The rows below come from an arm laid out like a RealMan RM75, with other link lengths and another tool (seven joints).
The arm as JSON. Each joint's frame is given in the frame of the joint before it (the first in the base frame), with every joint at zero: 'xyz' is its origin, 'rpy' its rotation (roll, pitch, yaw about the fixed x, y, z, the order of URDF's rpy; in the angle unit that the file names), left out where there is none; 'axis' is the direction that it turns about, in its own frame. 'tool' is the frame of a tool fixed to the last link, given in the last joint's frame.
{
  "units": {
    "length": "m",
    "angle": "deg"
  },
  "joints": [
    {
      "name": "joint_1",
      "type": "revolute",
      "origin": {
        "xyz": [
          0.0,
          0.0,
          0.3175
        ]
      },
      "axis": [
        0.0,
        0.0,
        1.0
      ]
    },
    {
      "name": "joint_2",
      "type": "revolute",
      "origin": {
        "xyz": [
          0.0,
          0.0,
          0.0
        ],
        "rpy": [
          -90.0,
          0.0,
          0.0
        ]
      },
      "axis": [
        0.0,
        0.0,
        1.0
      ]
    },
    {
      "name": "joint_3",
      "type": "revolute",
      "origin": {
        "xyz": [
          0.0,
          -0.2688,
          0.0
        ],
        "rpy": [
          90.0,
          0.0,
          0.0
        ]
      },
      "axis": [
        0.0,
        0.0,
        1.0
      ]
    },
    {
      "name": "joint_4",
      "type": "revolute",
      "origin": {
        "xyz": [
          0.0,
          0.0,
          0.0
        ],
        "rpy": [
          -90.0,
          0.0,
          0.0
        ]
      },
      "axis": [
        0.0,
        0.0,
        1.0
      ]
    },
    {
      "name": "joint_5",
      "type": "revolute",
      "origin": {
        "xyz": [
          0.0,
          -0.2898,
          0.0
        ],
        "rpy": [
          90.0,
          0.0,
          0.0
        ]
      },
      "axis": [
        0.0,
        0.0,
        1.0
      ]
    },
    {
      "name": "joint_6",
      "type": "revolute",
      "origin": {
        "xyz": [
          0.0,
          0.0,
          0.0
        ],
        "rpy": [
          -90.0,
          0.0,
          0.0
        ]
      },
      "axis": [
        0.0,
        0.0,
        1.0
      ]
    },
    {
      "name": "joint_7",
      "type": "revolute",
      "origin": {
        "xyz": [
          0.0,
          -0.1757,
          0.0
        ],
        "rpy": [
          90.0,
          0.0,
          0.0
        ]
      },
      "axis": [
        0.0,
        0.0,
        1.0
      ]
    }
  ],
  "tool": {
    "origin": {
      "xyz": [
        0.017,
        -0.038,
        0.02
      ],
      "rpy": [
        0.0,
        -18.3,
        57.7
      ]
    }
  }
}
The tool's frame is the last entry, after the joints.
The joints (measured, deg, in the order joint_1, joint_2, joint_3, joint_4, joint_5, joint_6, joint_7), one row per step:
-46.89, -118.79, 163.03, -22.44, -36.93, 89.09, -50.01
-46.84, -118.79, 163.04, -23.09, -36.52, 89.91, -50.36
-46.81, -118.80, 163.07, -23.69, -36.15, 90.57, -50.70
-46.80, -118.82, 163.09, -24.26, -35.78, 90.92, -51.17
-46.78, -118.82, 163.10, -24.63, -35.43, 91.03, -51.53
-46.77, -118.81, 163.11, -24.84, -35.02, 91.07, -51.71
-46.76, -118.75, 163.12, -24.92, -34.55, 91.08, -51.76
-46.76, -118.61, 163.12, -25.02, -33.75, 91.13, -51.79
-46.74, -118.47, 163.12, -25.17, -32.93, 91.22, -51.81
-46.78, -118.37, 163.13, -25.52, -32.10, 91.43, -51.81
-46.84, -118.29, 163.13, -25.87, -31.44, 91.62, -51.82
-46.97, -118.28, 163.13, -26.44, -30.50, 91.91, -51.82
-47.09, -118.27, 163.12, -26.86, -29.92, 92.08, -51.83
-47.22, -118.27, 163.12, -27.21, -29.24, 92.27, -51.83
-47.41, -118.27, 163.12, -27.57, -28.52, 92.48, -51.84
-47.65, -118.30, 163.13, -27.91, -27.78, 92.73, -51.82
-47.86, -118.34, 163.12, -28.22, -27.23, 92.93, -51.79
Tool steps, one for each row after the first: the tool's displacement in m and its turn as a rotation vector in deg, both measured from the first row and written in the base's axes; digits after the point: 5 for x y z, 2 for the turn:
-0.00071, -0.00184, 0.00196, -0.39, 0.13, -0.26
-0.00145, -0.00333, 0.00362, -0.75, 0.29, -0.43
-0.00284, -0.00412, 0.00495, -1.10, 0.52, -0.30
-0.00435, -0.00458, 0.00559, -1.39, 0.77, -0.08
-0.00546, -0.00508, 0.00540, -1.69, 1.08, 0.03
-0.00639, -0.00559, 0.00492, -2.00, 1.46, 0.05
-0.00776, -0.00636, 0.00436, -2.48, 2.10, -0.01
-0.00938, -0.00732, 0.00402, -2.96, 2.77, -0.06
-0.01068, -0.00824, 0.00426, -3.40, 3.52, -0.22
-0.01167, -0.00883, 0.00484, -3.72, 4.15, -0.35
-0.01259, -0.00979, 0.00505, -4.20, 5.03, -0.58
-0.01310, -0.01010, 0.00559, -4.46, 5.62, -0.72
-0.01335, -0.01067, 0.00539, -4.84, 6.21, -0.91
-0.01315, -0.01104, 0.00514, -5.27, 6.82, -1.17
-0.01228, -0.01142, 0.00445, -5.74, 7.42, -1.54
-0.01149, -0.01159, 0.00409, -6.06, 7.88, -1.83

